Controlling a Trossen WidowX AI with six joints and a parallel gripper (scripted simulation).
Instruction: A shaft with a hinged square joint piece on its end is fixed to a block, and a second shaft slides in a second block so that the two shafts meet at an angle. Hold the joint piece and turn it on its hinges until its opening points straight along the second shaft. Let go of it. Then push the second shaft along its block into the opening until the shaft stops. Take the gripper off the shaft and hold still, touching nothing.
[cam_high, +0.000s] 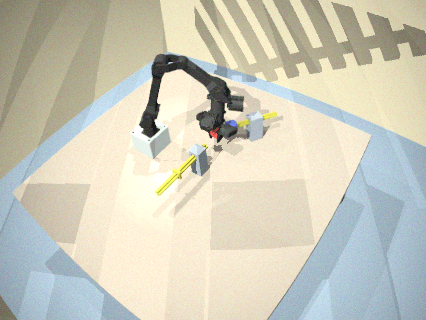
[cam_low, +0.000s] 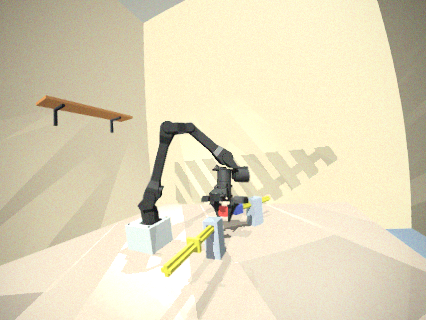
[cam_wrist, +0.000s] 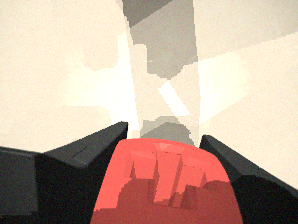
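My gripper tip is 40 mm below the red joint piece and 20 mm to the right of it.
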